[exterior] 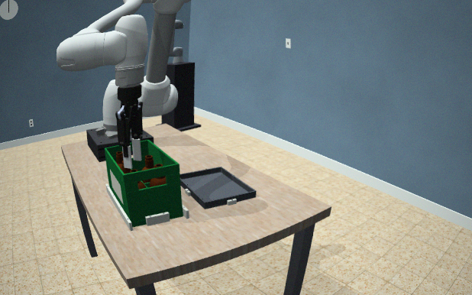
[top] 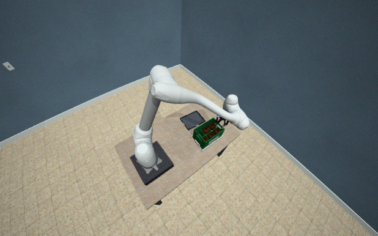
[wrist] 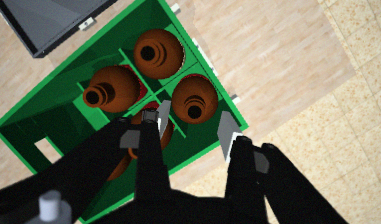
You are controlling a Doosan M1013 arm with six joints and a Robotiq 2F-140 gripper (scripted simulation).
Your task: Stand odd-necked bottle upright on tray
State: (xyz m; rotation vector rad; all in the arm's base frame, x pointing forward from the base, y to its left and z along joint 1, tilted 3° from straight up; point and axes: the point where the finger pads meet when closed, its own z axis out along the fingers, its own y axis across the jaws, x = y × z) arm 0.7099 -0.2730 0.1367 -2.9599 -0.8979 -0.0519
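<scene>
My gripper is now 13 cm above the brown bottle, 9 cm to the right of it and 1 cm short of it. The rest, counted from my hand: dark tray (33 cm to the left, 20 cm below, 2 cm behind); then green crate (13 cm below, 8 cm behind, 6 cm to the left).
</scene>
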